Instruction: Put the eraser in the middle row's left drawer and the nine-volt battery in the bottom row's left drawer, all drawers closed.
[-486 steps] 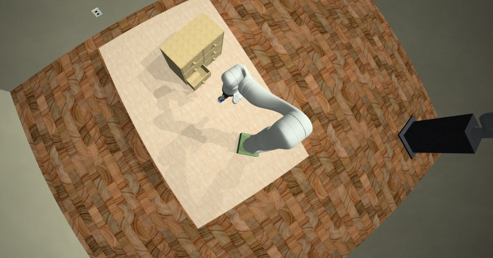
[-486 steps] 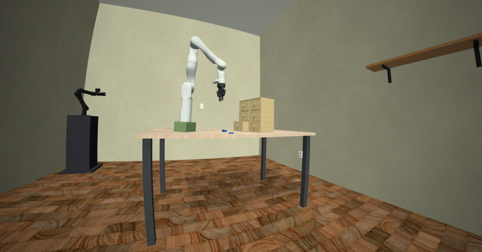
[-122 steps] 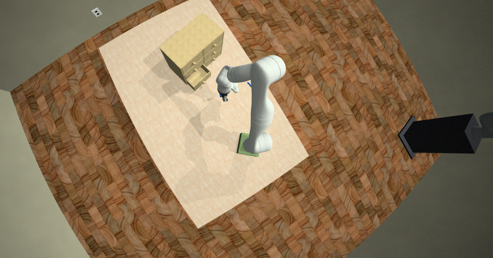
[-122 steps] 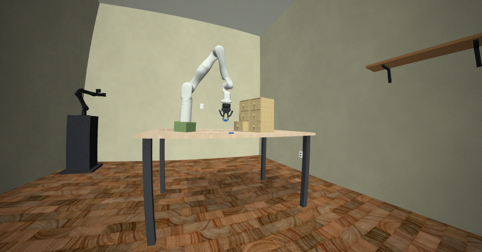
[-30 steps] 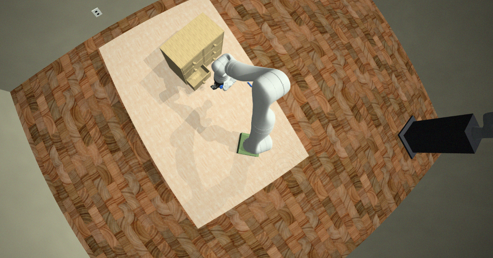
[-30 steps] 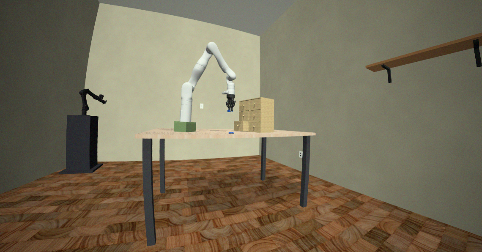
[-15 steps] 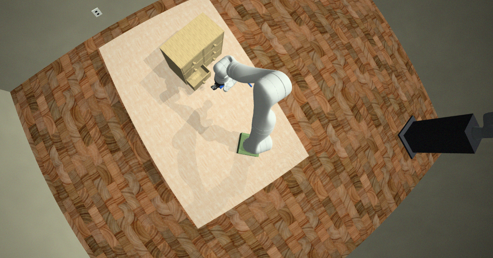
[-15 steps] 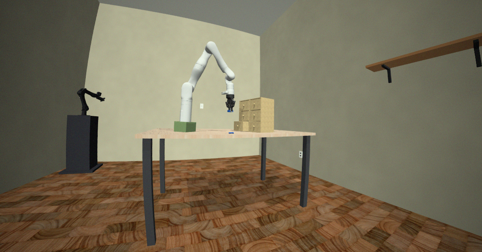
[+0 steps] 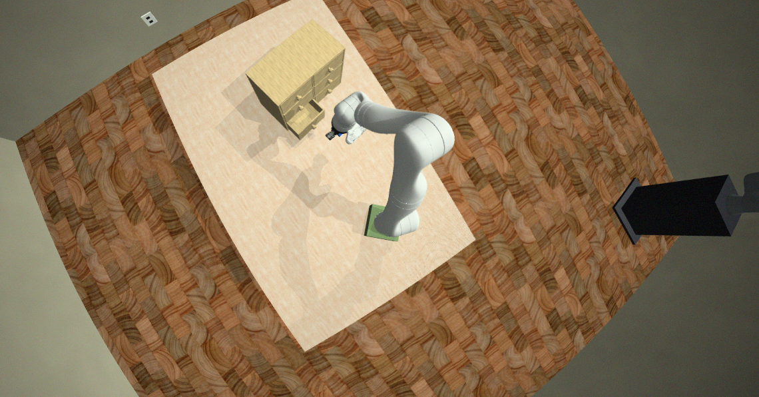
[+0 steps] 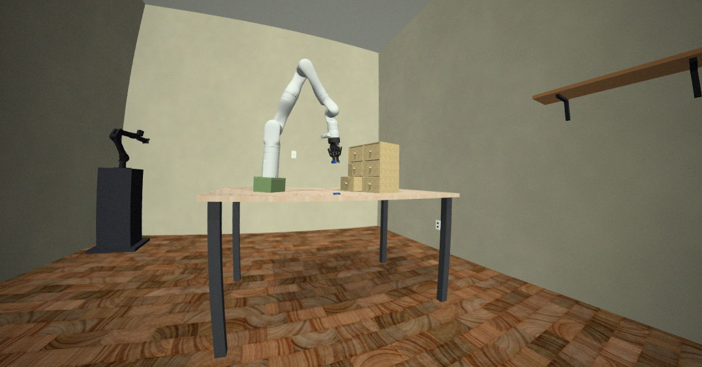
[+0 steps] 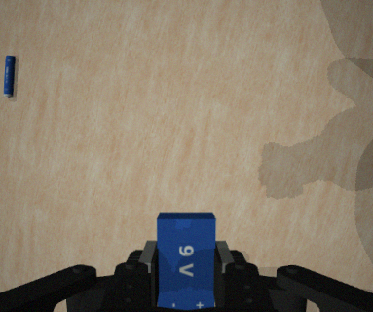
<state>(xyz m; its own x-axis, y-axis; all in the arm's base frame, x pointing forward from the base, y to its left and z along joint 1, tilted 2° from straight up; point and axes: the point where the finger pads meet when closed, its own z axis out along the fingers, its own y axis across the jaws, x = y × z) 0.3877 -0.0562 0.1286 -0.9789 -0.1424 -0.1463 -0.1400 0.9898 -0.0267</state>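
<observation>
My hand is 10 mm short of the blue nine-volt battery and 10 mm above it. Also, from my hand: red eraser: 290 mm ahead, 80 mm below, 50 mm to the left; then thin blue stick: 200 mm to the right, 200 mm below, 80 mm behind.
</observation>
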